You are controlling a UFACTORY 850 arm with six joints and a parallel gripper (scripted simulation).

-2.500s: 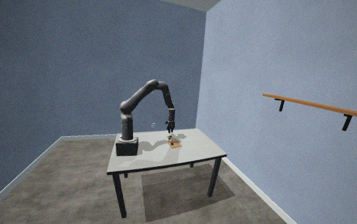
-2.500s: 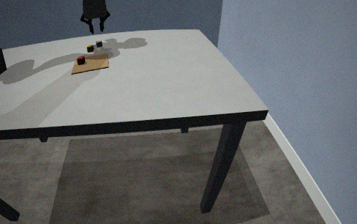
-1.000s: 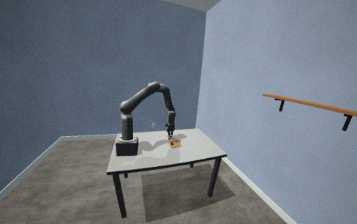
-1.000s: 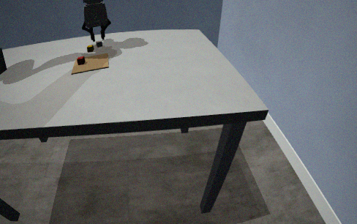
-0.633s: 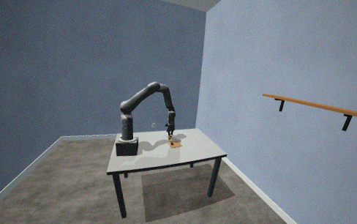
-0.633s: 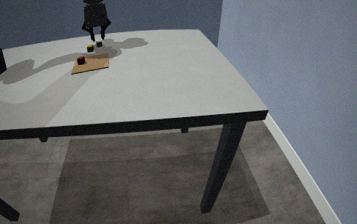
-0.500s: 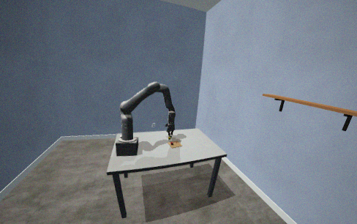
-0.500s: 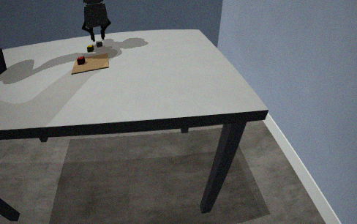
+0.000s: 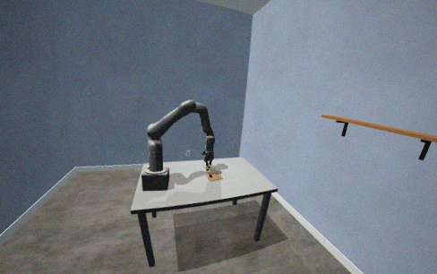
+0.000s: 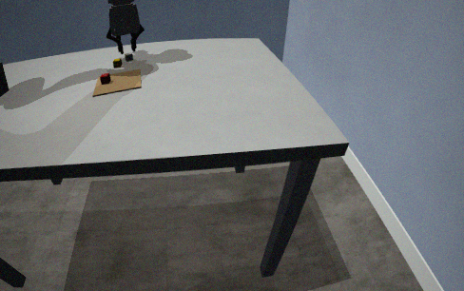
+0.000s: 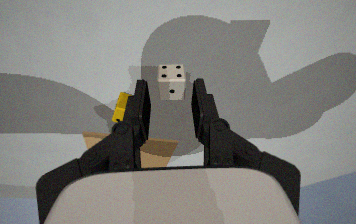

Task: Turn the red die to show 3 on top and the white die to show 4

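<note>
The white die lies 4 cm below my hand. Round my hand: tan mat 4 cm ahead, 20 cm to the right, 5 cm below; red die 20 cm to the right, 3 cm below; yellow die 2 cm behind, 6 cm to the right, 4 cm below.
</note>
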